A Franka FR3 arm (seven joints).
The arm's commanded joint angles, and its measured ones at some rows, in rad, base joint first. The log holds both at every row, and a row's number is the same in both.
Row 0, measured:
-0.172, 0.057, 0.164, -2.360, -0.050, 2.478, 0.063
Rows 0 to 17, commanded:
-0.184, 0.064, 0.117, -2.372, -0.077, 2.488, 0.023
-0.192, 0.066, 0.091, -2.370, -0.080, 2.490, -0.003
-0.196, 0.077, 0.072, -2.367, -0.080, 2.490, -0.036
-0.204, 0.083, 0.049, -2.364, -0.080, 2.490, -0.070
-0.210, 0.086, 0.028, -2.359, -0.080, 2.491, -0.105
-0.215, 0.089, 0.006, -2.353, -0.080, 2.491, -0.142
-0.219, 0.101, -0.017, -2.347, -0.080, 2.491, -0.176
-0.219, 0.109, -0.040, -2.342, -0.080, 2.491, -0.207
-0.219, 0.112, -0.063, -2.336, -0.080, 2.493, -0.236
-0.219, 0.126, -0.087, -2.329, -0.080, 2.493, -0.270
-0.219, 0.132, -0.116, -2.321, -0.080, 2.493, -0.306
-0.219, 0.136, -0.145, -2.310, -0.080, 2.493, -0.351
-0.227, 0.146, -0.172, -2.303, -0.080, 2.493, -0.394
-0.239, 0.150, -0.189, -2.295, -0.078, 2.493, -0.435
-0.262, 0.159, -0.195, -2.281, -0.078, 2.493, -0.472
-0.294, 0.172, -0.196, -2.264, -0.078, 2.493, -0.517
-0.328, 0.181, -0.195, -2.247, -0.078, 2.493, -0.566
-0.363, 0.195, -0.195, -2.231, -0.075, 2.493, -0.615
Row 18, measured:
-0.269, 0.125, -0.198, -2.287, -0.069, 2.482, -0.492
